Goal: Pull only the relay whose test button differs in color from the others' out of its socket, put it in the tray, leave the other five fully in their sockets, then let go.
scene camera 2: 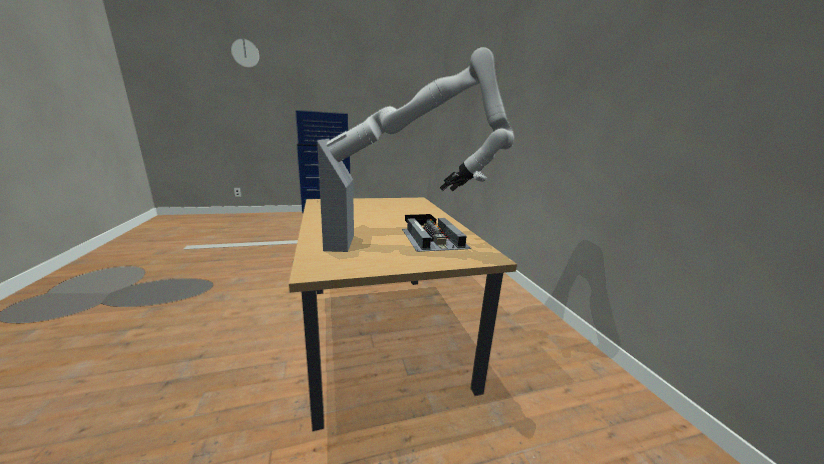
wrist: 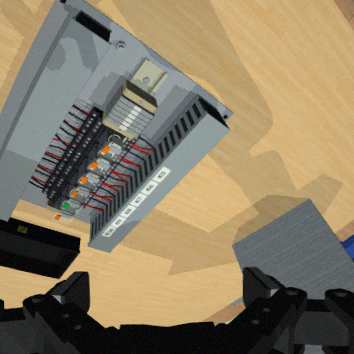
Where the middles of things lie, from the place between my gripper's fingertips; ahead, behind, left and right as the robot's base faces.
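Grey mounting plate [wrist: 177,89] seen 270 mm below my hand, 20 mm ahead of it and 110 mm to the left of it.
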